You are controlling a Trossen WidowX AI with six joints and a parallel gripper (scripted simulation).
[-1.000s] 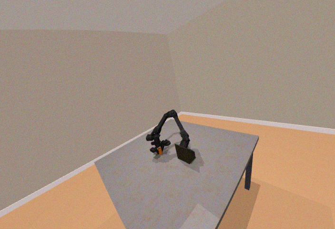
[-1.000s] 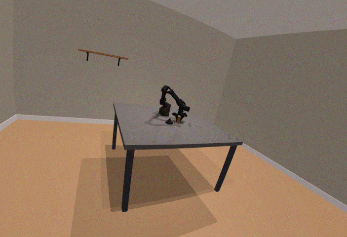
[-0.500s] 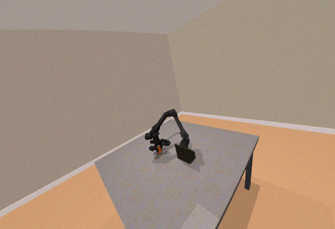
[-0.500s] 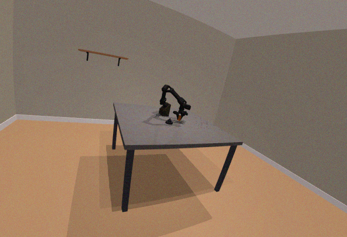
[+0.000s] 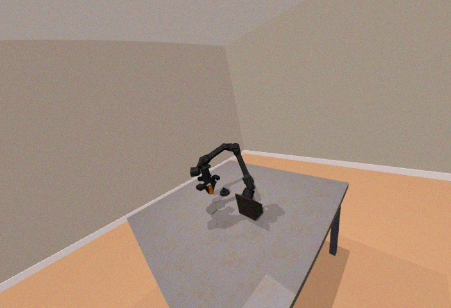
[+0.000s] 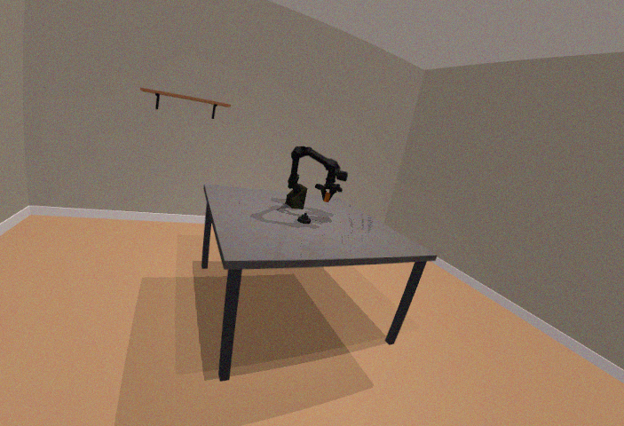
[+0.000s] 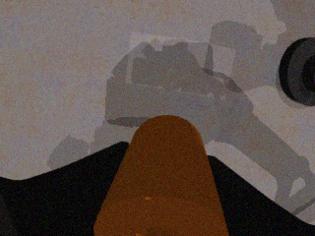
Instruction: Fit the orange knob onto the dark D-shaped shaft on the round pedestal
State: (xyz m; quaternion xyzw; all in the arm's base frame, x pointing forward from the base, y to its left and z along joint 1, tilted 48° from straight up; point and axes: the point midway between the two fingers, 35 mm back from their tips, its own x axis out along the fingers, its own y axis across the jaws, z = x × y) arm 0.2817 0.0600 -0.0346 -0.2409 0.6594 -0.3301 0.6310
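Now: the pedestal with shaft 170 mm to the right of my gripper tip, 110 mm below it and 50 mm ahead of it. From my gripper tip the other things lie so: orange knob: 20 mm above.
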